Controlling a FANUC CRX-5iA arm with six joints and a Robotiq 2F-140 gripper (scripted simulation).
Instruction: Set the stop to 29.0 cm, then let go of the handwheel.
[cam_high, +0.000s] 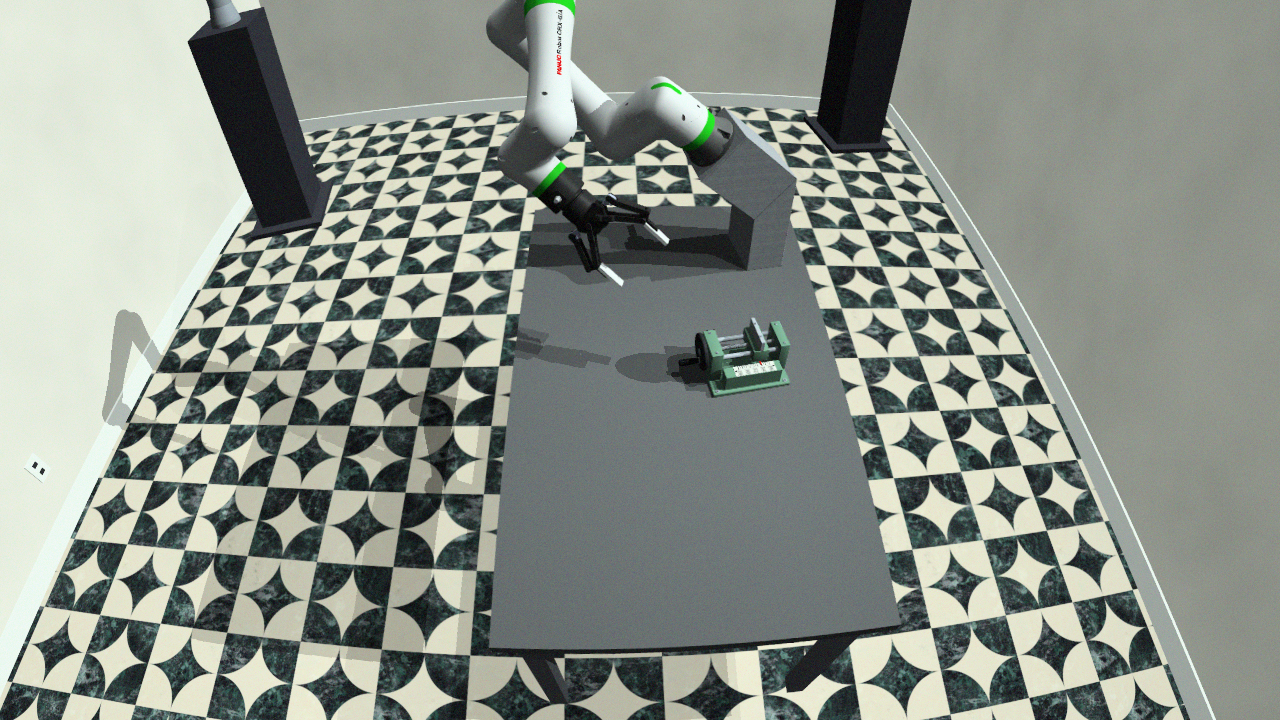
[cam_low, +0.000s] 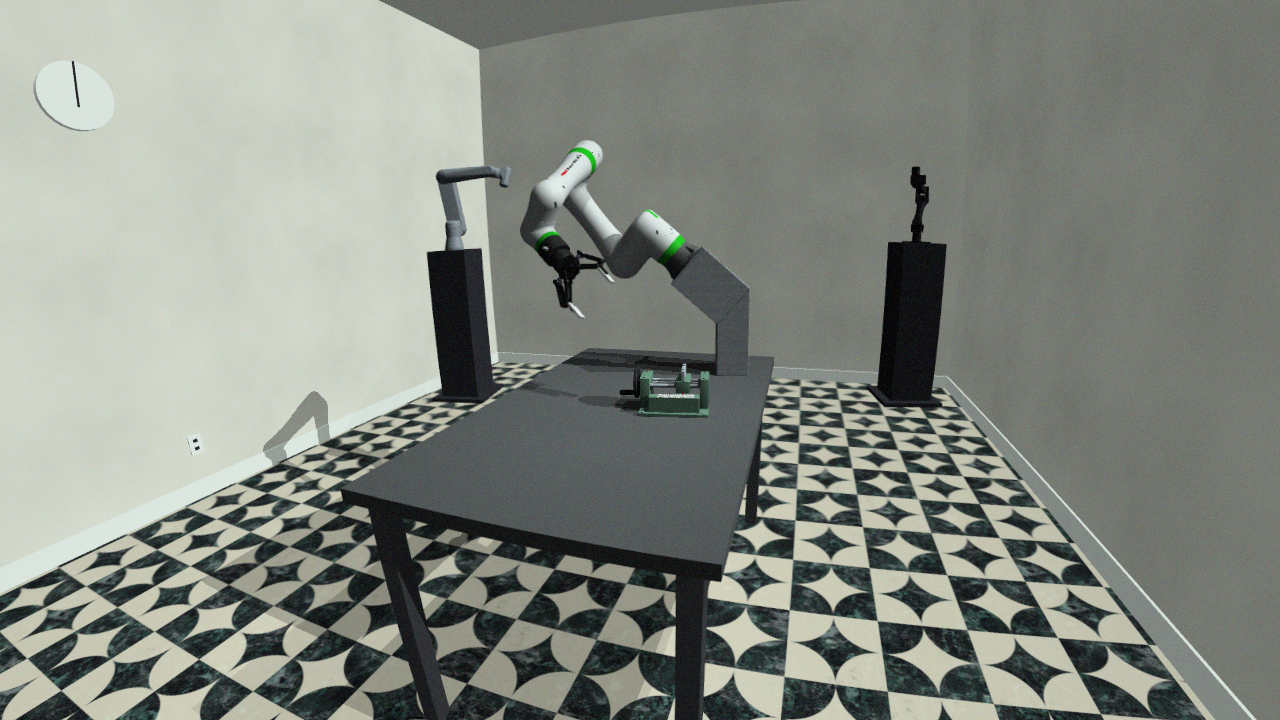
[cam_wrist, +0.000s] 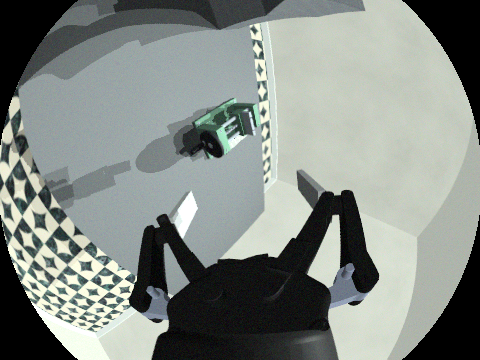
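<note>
My hand is 70 mm short of the black handwheel, 120 mm to the right of it and 270 mm above it. The rest, counted from my hand: green stop fixture (90 mm ahead, 270 mm to the left, 230 mm below).
</note>
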